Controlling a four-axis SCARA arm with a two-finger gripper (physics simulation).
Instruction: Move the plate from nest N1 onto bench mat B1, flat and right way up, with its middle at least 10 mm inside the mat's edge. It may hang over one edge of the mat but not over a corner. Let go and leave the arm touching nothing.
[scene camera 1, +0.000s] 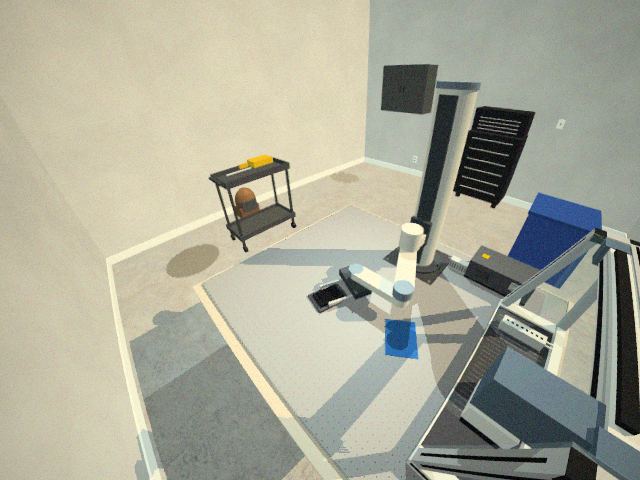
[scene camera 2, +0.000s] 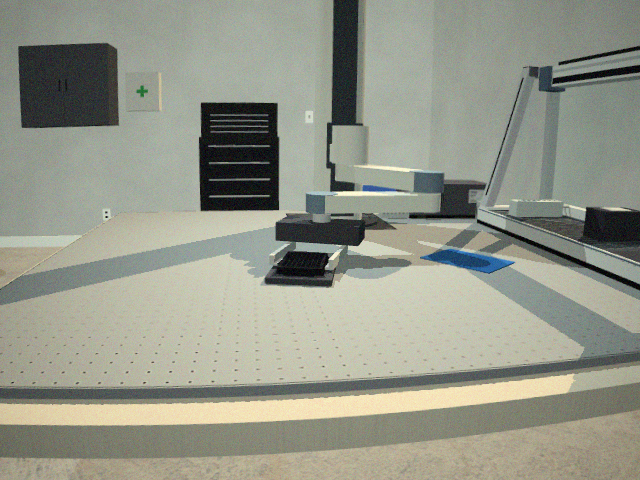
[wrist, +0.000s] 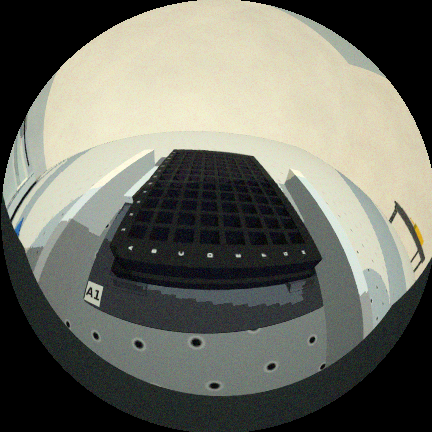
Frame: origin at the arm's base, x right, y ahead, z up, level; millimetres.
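Seen in the pictures: gripper, between the fingertips: (scene camera 1: 324, 295) (scene camera 2: 300, 262) (wrist: 219, 165); arm's base, origin of its link: (scene camera 1: 418, 260).
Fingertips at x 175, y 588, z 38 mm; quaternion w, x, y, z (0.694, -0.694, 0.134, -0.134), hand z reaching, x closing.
Observation:
Offsets run from my fingertips to a thing's top centre. "spot": to the spot under its first point. Level surfaces: height alone.
A black multi-well plate {dx -8, dy -19, dz +1 mm} (scene camera 1: 327, 297) (scene camera 2: 302, 264) (wrist: 215, 220) lies flat, wells up, in the dark nest {dx -8, dy -19, dz -11 mm} (scene camera 1: 320, 308) (scene camera 2: 298, 281) (wrist: 205, 312), which carries an "A1" tag in the wrist view. My gripper (scene camera 1: 331, 292) (scene camera 2: 306, 259) (wrist: 219, 165) is shut on the plate, one pale finger along each long side. No gap under the plate shows between it and the nest. The blue bench mat {dz -23 mm} (scene camera 1: 408, 352) (scene camera 2: 497, 266) (wrist: 19, 226) lies flat on the table, to the right of the nest in the second scene view, with a shadow across it.
The arm's column (scene camera 1: 445, 170) (scene camera 2: 345, 67) stands behind the nest. A framed machine (scene camera 1: 478, 454) (scene camera 2: 558, 246) stands on the right, beyond the mat. A grey box {spot: dx -553, dy -655, dz +89 mm} (scene camera 1: 498, 268) (scene camera 2: 460, 198) stands near the column. A cart (scene camera 1: 250, 175) stands by the wall.

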